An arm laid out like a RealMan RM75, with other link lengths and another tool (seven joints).
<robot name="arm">
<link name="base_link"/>
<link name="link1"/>
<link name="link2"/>
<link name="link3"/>
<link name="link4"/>
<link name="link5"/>
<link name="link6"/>
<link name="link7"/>
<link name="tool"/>
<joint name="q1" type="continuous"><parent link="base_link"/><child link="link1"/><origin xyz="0 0 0.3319"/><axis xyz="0 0 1"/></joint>
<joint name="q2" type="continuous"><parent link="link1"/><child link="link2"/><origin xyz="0 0 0"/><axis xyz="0 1 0"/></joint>
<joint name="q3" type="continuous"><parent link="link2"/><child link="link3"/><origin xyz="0 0 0.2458"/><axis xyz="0 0 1"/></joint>
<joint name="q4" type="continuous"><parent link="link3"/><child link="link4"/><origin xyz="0 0 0"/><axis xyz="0 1 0"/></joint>
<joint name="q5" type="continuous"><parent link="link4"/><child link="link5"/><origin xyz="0 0 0.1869"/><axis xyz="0 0 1"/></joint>
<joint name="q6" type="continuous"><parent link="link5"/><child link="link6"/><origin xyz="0 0 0"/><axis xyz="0 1 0"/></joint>
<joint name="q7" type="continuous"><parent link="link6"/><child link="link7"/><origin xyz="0 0 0.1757"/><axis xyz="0 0 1"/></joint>
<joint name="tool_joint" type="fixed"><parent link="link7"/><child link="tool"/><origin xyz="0.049 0.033 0.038" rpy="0.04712 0 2.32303"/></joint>
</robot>
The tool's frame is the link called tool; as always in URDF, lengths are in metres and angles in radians. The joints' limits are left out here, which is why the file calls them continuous.
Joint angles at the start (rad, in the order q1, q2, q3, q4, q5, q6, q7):
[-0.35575, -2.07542, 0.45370, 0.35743, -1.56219, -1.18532, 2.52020]
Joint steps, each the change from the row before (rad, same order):
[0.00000, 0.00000, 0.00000, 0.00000, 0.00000, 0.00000, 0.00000]
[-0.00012, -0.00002, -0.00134, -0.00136, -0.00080, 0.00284, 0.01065]
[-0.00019, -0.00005, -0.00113, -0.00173, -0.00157, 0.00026, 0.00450]
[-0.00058, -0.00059, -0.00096, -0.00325, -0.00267, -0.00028, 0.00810]
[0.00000, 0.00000, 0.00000, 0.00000, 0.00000, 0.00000, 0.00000]
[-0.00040, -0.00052, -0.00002, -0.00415, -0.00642, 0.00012, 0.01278]
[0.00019, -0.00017, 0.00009, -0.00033, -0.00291, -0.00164, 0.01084]
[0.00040, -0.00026, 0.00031, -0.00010, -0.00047, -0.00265, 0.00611]
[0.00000, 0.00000, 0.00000, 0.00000, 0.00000, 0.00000, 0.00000]
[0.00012, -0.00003, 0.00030, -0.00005, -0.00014, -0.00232, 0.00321]
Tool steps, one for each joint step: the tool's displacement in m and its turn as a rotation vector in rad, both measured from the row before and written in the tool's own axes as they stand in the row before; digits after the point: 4 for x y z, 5 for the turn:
[0.0000, 0.0000, 0.0000, 0.00000, 0.00000, 0.00000]
[0.0005, 0.0006, 0.0001, -0.00334, -0.00053, 0.00868]
[0.0001, 0.0001, 0.0000, -0.00070, -0.00159, 0.00201]
[0.0005, -0.0003, 0.0002, 0.00043, -0.00186, 0.00355]
[0.0000, 0.0000, 0.0000, 0.00000, 0.00000, 0.00000]
[0.0003, -0.0003, 0.0002, -0.00024, -0.00399, 0.00640]
[0.0001, -0.0004, -0.0001, 0.00112, -0.00226, 0.00935]
[0.0004, -0.0006, -0.0002, 0.00244, -0.00027, 0.00557]
[0.0000, 0.0000, 0.0000, 0.00000, 0.00000, 0.00000]
[0.0002, -0.0005, -0.0001, 0.00231, -0.00013, 0.00315]

